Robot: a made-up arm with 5 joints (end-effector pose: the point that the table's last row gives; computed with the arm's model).
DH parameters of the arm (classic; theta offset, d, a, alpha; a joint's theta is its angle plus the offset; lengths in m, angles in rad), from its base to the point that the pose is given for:
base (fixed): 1.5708 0.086 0 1.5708
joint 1: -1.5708 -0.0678 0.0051 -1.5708
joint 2: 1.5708 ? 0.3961 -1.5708
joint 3: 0 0.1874 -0.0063 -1.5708
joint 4: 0 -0.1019 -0.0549 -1.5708
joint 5: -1.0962 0 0.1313 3.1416
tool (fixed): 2.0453 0.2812 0 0
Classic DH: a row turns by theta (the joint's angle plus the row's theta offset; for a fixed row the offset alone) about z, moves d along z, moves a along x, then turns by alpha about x.
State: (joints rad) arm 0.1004 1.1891 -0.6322 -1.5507 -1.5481
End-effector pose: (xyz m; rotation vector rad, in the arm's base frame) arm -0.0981 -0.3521 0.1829 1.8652 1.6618 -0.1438
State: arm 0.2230 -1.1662 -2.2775 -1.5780 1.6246
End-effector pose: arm -0.4712 -0.4430 -0.3503 1.6763 2.2233 -1.0105
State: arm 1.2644 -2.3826 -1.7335 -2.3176 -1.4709
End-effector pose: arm 0.2954 0.0775 -0.2579 -1.1148 2.3137 -1.2955
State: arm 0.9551 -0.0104 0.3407 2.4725 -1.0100
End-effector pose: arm -0.7092 -0.1977 -0.1403 -0.4132 -2.2798 -0.5905
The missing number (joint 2, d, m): -0.2004
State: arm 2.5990 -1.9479 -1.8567 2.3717 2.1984
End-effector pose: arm -0.0024 0.1348 0.1480 1.6798 0.1027 0.8840
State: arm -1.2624 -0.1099 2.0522 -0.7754 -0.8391
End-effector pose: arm -0.6049 0.2589 0.1122 0.8913 -2.3741 -1.6800
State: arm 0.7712 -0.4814 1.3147 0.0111 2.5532
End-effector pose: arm -0.8256 -0.1609 0.1084 0.9667 0.0752 -1.3327
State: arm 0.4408 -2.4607 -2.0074 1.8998 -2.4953
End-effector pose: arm -0.1396 0.1371 -0.1612 -0.4152 -0.5120 -1.3537
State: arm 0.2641 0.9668 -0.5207 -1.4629 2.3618
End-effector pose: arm 0.0796 -0.1772 0.1805 -2.5683 1.4174 -1.0951
